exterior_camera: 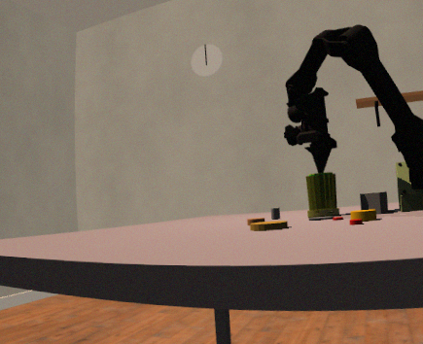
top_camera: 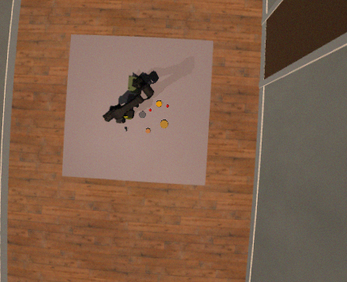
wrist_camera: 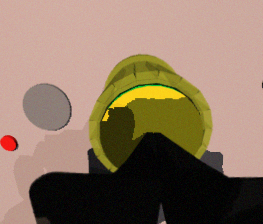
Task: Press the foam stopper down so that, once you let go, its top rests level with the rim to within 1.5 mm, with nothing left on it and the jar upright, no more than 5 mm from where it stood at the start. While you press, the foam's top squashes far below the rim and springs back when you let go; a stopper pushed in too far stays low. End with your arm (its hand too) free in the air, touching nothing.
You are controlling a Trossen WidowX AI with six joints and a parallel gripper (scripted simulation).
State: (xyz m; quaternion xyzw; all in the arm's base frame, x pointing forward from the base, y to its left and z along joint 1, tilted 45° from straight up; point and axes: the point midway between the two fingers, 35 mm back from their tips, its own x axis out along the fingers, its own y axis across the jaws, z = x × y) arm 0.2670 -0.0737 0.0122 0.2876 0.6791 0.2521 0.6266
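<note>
My hand is 50 mm above the foam stopper. The rest, counted from my hand: grey block (140 mm behind, 120 mm below, 60 mm to the left); grey disc (140 mm below, 120 mm to the left, 20 mm behind); small grey cylinder (140 mm ahead, 130 mm below, 10 mm to the right).
</note>
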